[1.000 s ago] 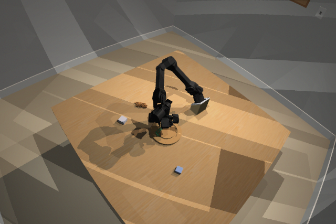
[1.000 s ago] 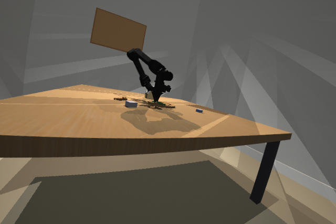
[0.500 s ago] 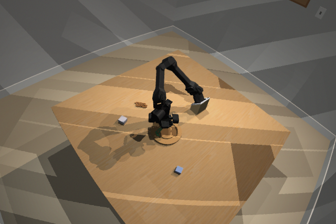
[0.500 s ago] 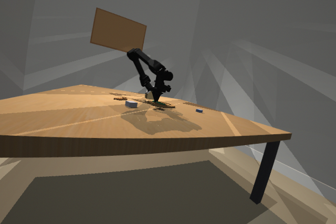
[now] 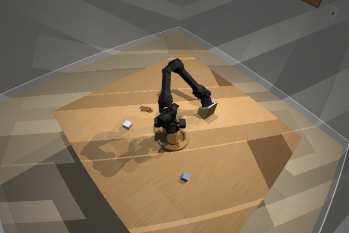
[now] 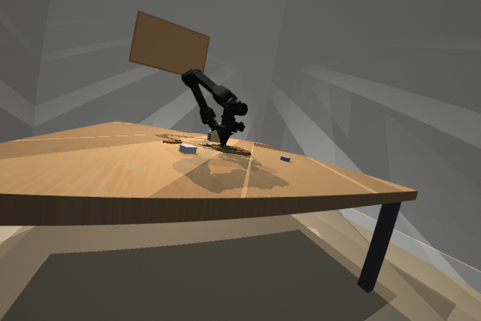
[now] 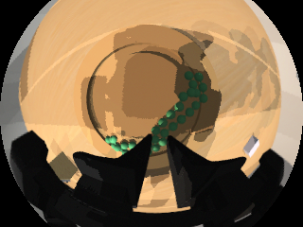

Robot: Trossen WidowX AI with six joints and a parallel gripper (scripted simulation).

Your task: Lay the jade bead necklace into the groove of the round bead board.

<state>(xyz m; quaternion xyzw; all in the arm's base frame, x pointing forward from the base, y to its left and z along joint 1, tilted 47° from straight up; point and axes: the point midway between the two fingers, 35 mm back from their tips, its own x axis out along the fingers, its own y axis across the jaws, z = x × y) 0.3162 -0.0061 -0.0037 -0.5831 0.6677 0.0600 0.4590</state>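
My gripper tip is now 40 mm to the right of the round wooden bead board and 10 mm above it. From my gripper tip the other things lie so: blue block (90 mm ahead, 300 mm to the left, 10 mm below); then pale grey block (200 mm ahead, 170 mm to the right).
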